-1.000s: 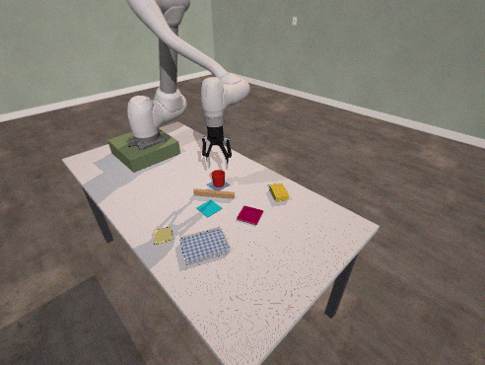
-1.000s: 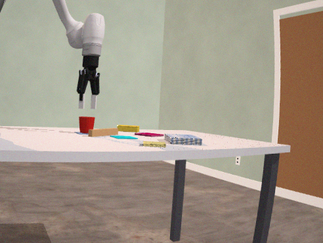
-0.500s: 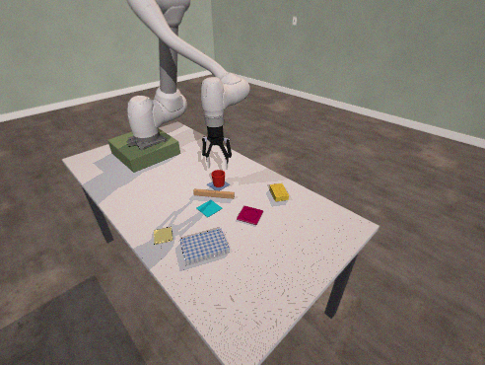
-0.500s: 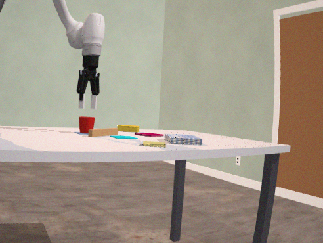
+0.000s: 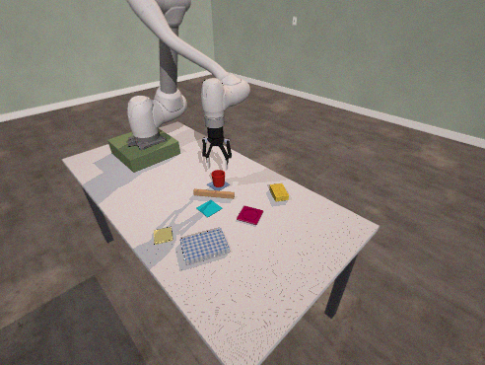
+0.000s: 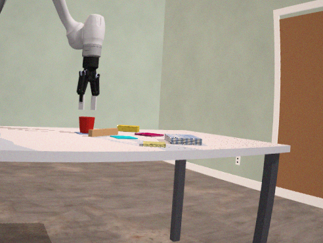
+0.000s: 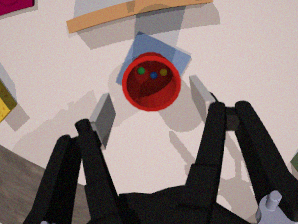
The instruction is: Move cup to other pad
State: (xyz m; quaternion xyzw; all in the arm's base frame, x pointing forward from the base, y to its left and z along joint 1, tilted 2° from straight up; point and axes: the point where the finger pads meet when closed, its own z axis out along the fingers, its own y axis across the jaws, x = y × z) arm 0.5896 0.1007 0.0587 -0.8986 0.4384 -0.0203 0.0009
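Right now the red cup is 11 cm below my hand. Round my hand: wooden rail 6 cm ahead, 8 cm to the right, 13 cm below; then blue marble 1 cm behind, 12 cm below; then teal pad 12 cm ahead, 16 cm to the right, 14 cm below.
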